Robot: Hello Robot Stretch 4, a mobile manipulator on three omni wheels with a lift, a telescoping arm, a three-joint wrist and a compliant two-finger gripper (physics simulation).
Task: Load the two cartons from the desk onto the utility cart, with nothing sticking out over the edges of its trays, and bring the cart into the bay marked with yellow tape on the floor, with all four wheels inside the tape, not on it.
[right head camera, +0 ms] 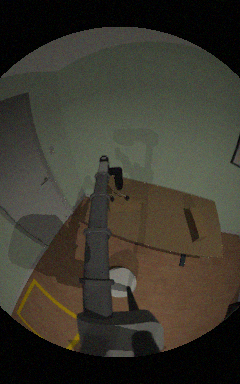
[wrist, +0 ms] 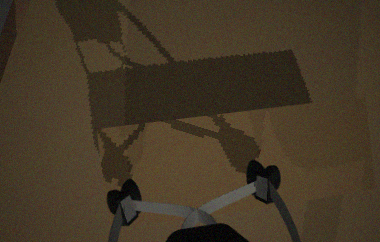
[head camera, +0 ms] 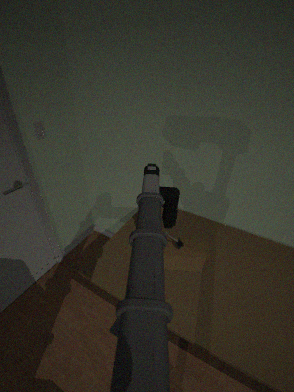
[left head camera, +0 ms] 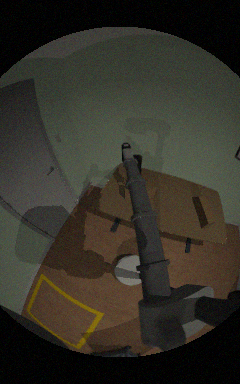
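My gripper is open, its fingertips wide apart with nothing held, above the left part of the desk. In the wrist view, one carton lies below the fingers; finger shadows fall on it and a dark band runs along its far edge. In dim light its outline is faint. The other carton is on the desk's right part, well away from the gripper. The yellow tape bay is on the floor at lower left. I cannot make out the utility cart clearly.
A white round object stands in front of the desk. A grey door is on the left. A green wall rises behind the desk. A dark object is cut off at the left head view's bottom edge.
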